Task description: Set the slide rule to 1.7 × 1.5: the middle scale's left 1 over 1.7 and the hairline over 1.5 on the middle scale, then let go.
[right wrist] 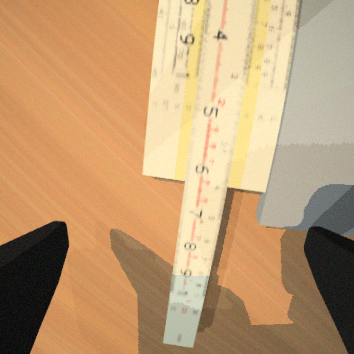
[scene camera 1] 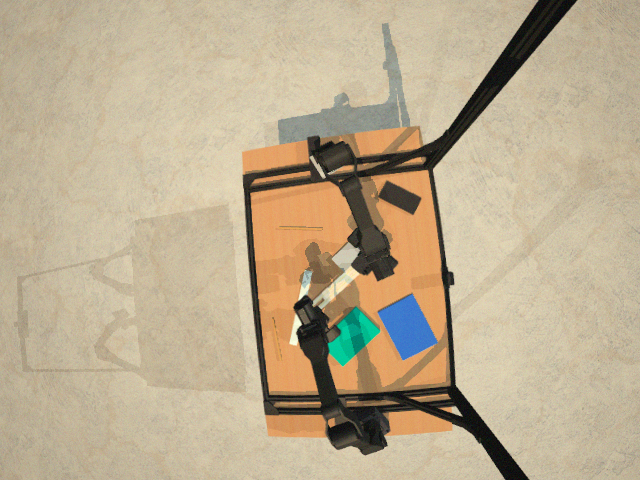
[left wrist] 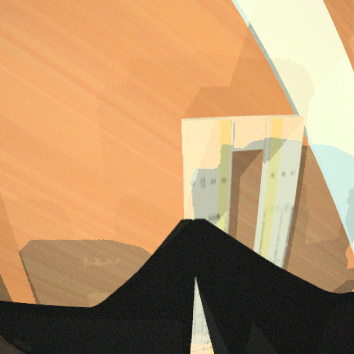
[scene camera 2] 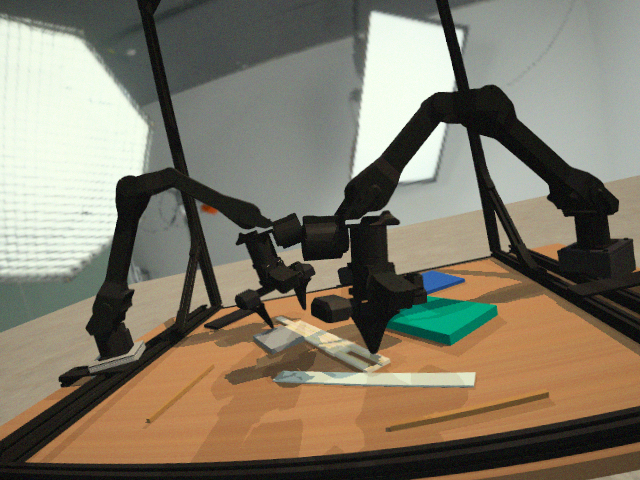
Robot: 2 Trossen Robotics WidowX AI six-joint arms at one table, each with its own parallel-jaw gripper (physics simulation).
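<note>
The cream slide rule (scene camera 1: 338, 284) (scene camera 2: 330, 343) (left wrist: 200, 132) (right wrist: 165, 150) lies on the table. Its middle scale (right wrist: 192, 215) sticks out past the body's end in the right wrist view, with 7, 8 and 9 outside and 6 just inside. At the other end, the left wrist view shows an open slot with table beneath. My left gripper (scene camera 2: 373, 352) (left wrist: 191, 230) is shut, its tips over the rule near the slotted end. My right gripper (scene camera 2: 287, 317) (right wrist: 190, 237) is open, one finger on each side of the protruding middle scale, nothing gripped. The hairline cursor cannot be made out; the 1.7 mark is hidden.
A grey block (scene camera 1: 345, 256) (scene camera 2: 279, 338) (right wrist: 320, 165) lies close beside the rule. A pale strip (scene camera 1: 294, 330) (scene camera 2: 418, 379) (left wrist: 300, 40) lies near its slotted end. Green (scene camera 1: 356, 335) (scene camera 2: 449, 317), blue (scene camera 1: 407, 326) and dark (scene camera 1: 400, 197) blocks and two thin sticks (scene camera 2: 180, 392) (scene camera 2: 467, 411) lie around.
</note>
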